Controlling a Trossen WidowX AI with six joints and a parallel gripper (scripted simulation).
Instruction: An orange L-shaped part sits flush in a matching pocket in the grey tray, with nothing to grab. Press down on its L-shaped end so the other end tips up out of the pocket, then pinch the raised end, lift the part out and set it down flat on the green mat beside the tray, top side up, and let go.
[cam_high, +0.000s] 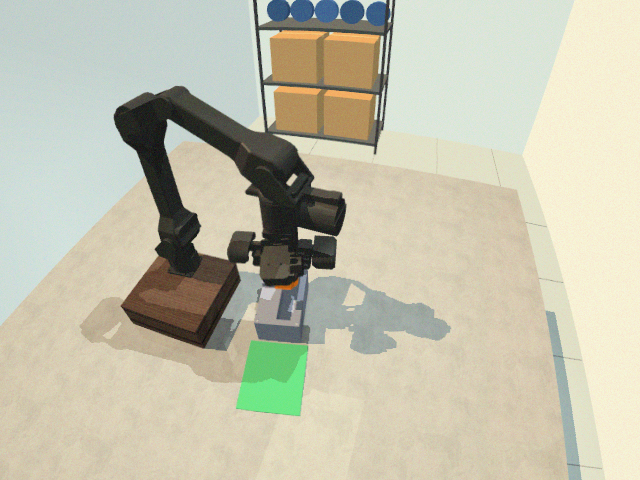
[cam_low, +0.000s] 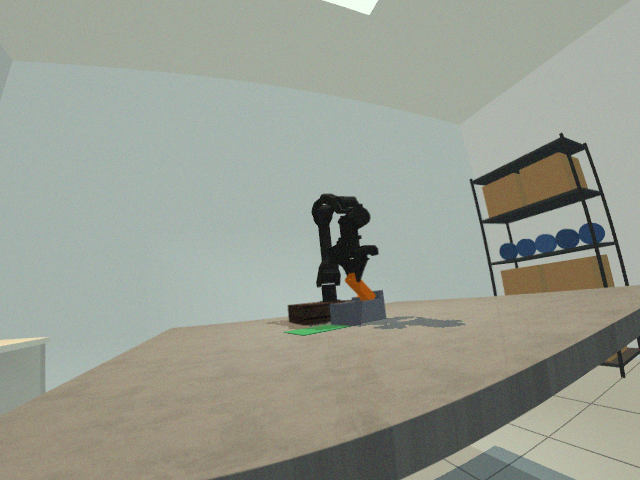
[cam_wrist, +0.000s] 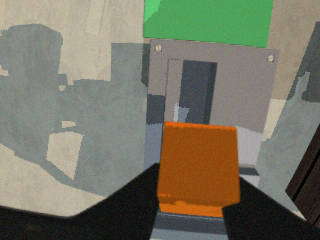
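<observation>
Right now the green mat is 15 cm to the right of my gripper tip and 14 cm below it. Round my gripper tip: orange L-shaped part 2 cm behind, 3 cm to the left, 3 cm below.
</observation>
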